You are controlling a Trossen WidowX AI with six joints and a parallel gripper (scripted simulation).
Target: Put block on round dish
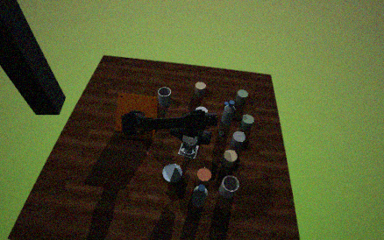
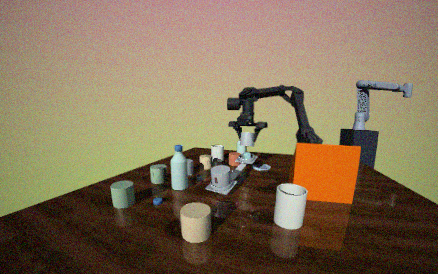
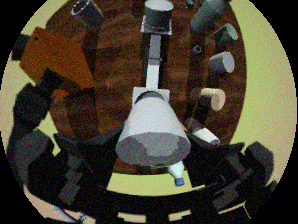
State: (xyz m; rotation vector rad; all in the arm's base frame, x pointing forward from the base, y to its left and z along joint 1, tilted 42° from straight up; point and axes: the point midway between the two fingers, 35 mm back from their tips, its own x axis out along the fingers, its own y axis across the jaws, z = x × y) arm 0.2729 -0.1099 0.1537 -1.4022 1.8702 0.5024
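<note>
Right now my gripper tip is 7 cm above the pale blue block and 1 cm to the right of it. Also, from my gripper tip: balance 13 cm to the left, 12 cm below, 4 cm ahead; then round dish 15 cm below, 9 cm to the right, 8 cm behind; then orange cylinder 12 cm below, 11 cm to the right, 8 cm ahead.
</note>
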